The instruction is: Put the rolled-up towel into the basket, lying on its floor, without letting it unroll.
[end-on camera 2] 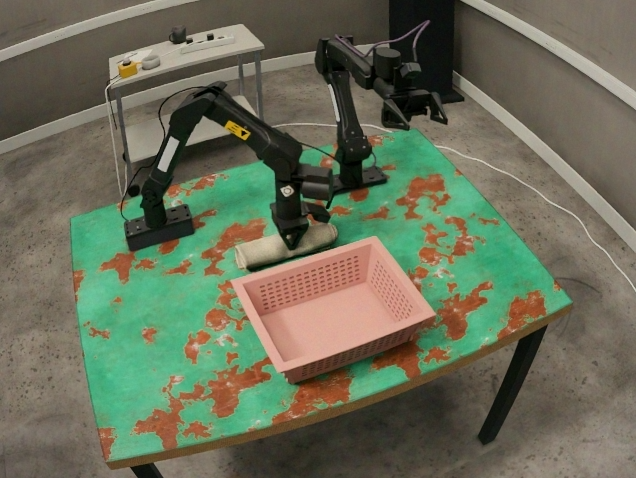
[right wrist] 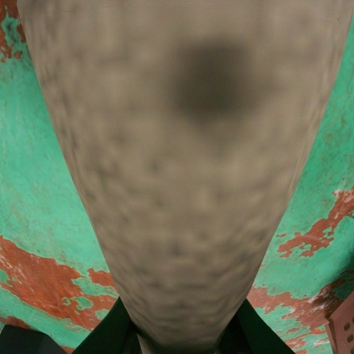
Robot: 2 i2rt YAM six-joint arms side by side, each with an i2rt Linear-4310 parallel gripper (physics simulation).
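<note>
The rolled-up beige towel (end-on camera 2: 262,251) (right wrist: 185,175) lies on the table along the basket's back side, still rolled. In the right wrist view it fills the middle, very close and blurred. My right gripper (end-on camera 2: 304,232) (right wrist: 180,267) is shut on the towel near its middle, with one finger on each side pressing against the roll. The far finger is partly hidden in end-on camera 2. The pink basket (end-on camera 2: 263,328) (right wrist: 345,325) stands upright, with its bare floor visible. My left gripper (end-on camera 2: 424,123) is open, raised high behind the table's back edge.
The basket's back wall stands close in front of the towel. The left arm's base (end-on camera 2: 362,177) and the right arm's base (end-on camera 2: 159,227) are at the back of the table (end-on camera 2: 154,303). A white cart (end-on camera 2: 246,37) with a mug (end-on camera 2: 177,34) stands behind.
</note>
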